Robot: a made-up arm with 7 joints.
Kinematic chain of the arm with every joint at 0, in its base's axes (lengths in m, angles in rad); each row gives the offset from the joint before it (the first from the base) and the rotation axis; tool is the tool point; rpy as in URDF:
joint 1: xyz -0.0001 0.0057 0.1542 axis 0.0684 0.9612 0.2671
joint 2: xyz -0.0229 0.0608 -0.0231 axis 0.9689 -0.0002 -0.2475
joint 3: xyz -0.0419 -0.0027 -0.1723 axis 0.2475 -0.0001 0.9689
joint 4: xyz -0.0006 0.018 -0.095 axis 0.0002 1 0
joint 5: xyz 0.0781 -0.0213 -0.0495 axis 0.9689 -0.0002 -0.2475
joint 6: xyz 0.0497 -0.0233 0.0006 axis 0.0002 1 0
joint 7: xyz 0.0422 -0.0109 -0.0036 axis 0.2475 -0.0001 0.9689
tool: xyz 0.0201 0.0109 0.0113 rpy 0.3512 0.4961 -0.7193
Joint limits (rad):
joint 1: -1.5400..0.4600
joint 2: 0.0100..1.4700
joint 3: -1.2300..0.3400
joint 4: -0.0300..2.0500
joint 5: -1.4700..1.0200
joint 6: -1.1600..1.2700
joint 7: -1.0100..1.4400
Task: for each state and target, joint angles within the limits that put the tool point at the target. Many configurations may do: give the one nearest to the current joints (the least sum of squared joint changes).
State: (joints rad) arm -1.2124 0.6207 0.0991 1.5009 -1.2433 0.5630 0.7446
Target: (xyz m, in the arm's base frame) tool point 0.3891 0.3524 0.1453
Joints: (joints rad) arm -1.4226 1.0062 0.1439 1.3088 -1.2495 0.5155 0.8145
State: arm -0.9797 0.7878 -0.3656 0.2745 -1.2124 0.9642 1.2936
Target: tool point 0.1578 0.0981 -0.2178
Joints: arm -0.3340 0.5133 -0.6748 0.2636 -1.1957 1.0373 1.2841
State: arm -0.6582 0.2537 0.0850 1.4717 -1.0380 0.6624 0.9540
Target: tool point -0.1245 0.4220 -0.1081
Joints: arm -0.0234 0.9657 -0.0058 1.9075 -1.0580 0.6670 1.0074
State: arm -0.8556 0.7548 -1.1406 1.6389 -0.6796 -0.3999 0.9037
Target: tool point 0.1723 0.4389 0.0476
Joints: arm -0.8232 1.2041 -1.1322 2.0500 -0.8493 -0.7761 1.0790
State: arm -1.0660 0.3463 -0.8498 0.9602 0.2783 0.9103 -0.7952
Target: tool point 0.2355 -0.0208 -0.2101
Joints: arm -0.6823 0.3786 -0.9446 0.2134 0.0989 0.7363 -0.8120
